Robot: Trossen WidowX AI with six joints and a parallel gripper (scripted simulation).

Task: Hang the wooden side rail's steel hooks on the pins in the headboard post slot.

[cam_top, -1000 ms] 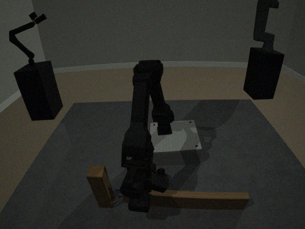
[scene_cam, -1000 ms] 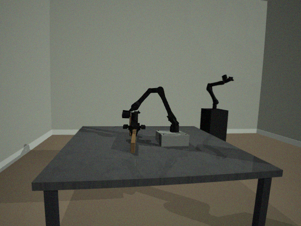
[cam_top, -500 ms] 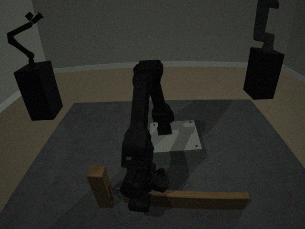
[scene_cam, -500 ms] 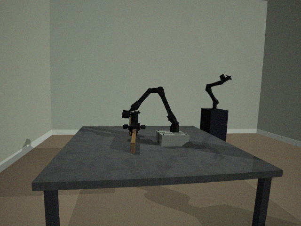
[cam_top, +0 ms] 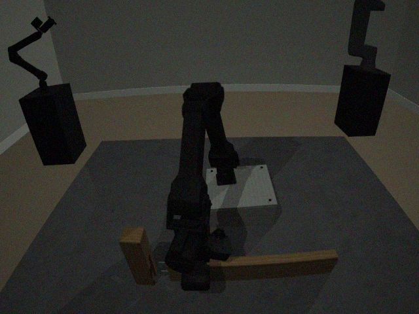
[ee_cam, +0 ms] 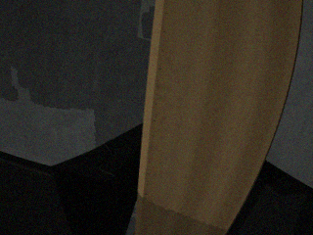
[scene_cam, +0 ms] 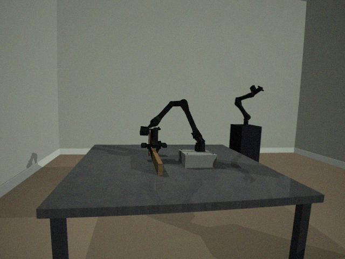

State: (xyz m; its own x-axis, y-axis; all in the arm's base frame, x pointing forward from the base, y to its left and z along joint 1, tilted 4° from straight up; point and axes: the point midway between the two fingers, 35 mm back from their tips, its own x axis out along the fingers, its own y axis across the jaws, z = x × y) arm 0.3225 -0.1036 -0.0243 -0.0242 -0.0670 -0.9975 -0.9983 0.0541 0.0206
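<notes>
Right now the wooden headboard post is 140 mm to the right of my gripper tip and 60 mm above it.
</notes>
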